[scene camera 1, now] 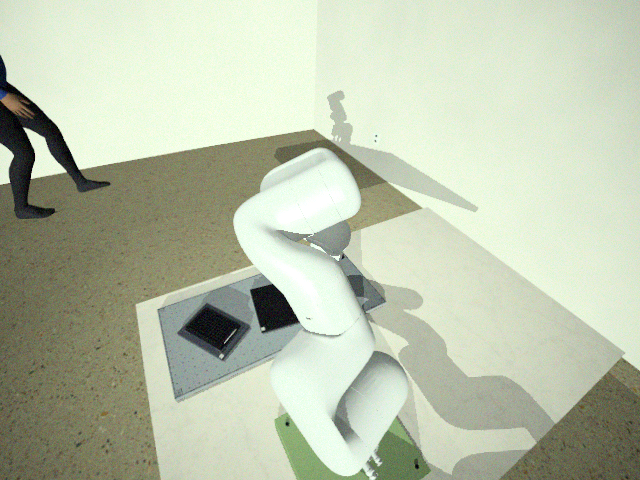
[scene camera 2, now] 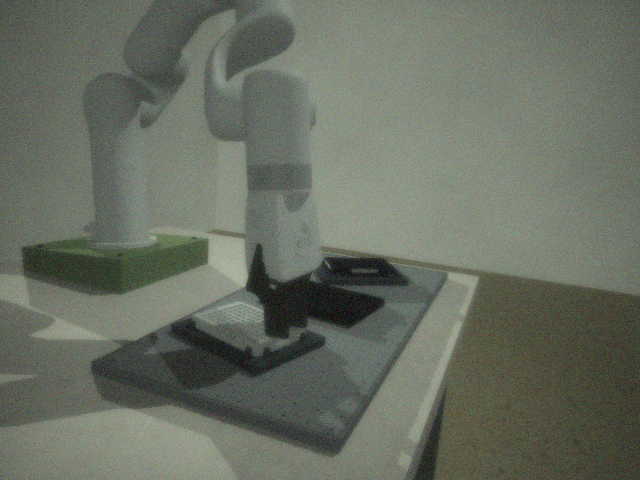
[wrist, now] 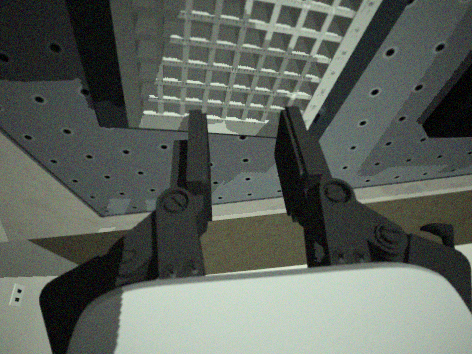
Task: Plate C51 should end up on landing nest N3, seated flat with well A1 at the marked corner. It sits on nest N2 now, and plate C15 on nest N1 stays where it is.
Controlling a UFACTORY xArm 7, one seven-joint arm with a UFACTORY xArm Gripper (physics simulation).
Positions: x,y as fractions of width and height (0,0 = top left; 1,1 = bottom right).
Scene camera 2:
my gripper: 0.45,0.69
dark nest: 0.29,0.69
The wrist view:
my gripper: 0.51,0.37
dark nest: 0.20,0.10
